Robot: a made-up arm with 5 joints.
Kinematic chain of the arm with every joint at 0, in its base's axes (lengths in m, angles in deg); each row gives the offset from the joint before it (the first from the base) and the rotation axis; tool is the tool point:
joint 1: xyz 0 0 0.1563 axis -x
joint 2: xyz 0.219 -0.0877 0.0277 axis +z
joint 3: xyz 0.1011 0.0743 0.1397 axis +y
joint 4: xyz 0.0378 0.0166 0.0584 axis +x
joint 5: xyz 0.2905 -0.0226 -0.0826 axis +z
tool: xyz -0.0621 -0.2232 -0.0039
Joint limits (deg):
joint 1: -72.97..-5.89
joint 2: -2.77..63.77
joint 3: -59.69..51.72
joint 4: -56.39..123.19
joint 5: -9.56..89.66
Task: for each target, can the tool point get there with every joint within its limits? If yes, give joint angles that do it. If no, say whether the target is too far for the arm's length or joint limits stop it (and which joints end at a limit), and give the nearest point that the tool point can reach.
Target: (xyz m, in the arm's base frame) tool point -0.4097 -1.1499 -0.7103
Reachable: no: too far | nearest point 0.2861 -0.5871 0.1089 | short by 1.213 m
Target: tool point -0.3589 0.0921 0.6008
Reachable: no: joint limits stop it (at a limit: joint 2, joint 3, joint 4, joint 5) | nearest point 0.0883 0.0898 0.5895 | short by 0.447 m
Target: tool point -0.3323 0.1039 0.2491
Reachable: no: joint limits stop it (at a limit: joint 2, joint 3, joint 4, joint 5) | nearest point 0.0353 0.1553 0.2950 | short by 0.374 m
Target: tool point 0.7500 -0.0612 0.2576
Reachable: yes | joints -60.61 30.61 7.80 -5.61 42.96
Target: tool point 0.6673 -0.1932 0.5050
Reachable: yes | joints -16.66 13.84 -50.31 22.41 29.64
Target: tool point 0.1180 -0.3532 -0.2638
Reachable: no: joint limits stop it (at a limit: joint 1, joint 2, joint 3, joint 5) | nearest point 0.3286 -0.4772 0.0478 | short by 0.396 m
